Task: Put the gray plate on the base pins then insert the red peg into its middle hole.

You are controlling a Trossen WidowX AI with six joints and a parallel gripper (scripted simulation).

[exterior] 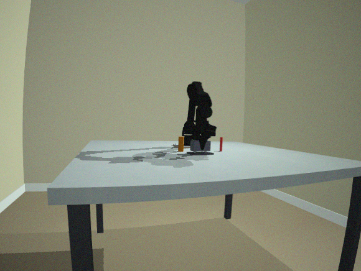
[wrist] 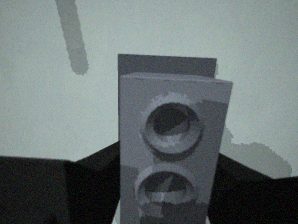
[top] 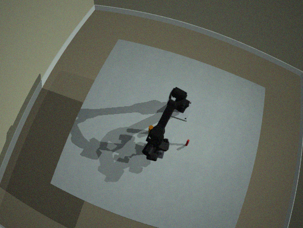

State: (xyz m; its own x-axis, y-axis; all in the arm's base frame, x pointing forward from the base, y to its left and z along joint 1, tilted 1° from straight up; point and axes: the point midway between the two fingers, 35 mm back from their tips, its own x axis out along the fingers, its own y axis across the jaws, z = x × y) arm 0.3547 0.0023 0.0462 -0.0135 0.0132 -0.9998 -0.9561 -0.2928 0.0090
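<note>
The dark flat base is 1 cm below my gripper tip. From my gripper tip the other things lie so: red peg 16 cm to the left, 14 cm behind, 2 cm above; then orange cylinder 10 cm behind, 9 cm to the right, 2 cm above; then gray plate 3 cm above.
</note>
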